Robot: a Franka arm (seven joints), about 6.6 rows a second.
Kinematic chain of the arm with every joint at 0, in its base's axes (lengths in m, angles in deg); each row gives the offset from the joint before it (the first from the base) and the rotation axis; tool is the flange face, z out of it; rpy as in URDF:
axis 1: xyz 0 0 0.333 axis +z
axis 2: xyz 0 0 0 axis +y
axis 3: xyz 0 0 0.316 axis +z
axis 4: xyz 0.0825 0 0 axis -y
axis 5: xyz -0.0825 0 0.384 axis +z
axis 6: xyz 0 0 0 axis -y
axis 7: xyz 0.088 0 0 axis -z
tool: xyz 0 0 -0.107 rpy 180 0 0
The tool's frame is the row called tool.
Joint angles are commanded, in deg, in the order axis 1, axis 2, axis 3, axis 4, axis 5, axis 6, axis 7. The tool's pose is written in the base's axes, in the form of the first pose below.
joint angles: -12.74, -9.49, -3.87, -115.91, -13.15, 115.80, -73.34
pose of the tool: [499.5 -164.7 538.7 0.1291 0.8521 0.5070 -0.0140]
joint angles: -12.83, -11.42, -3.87, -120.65, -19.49, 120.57, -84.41
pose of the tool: [489.5 -165.3 525.0 0.1688 0.7756 0.6061 -0.0513]
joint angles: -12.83, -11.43, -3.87, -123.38, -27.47, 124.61, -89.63
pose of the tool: [489.0 -166.8 510.5 0.2077 0.7107 0.6651 -0.0975]
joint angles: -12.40, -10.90, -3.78, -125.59, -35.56, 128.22, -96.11
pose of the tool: [491.9 -162.1 494.6 0.2357 0.6236 0.7304 -0.1483]
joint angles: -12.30, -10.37, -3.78, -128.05, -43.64, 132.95, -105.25
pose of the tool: [494.0 -156.8 477.5 0.2545 0.5058 0.8000 -0.1985]
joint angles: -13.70, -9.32, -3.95, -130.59, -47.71, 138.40, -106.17
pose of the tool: [492.0 -161.5 454.3 0.2652 0.4683 0.8176 -0.2046]
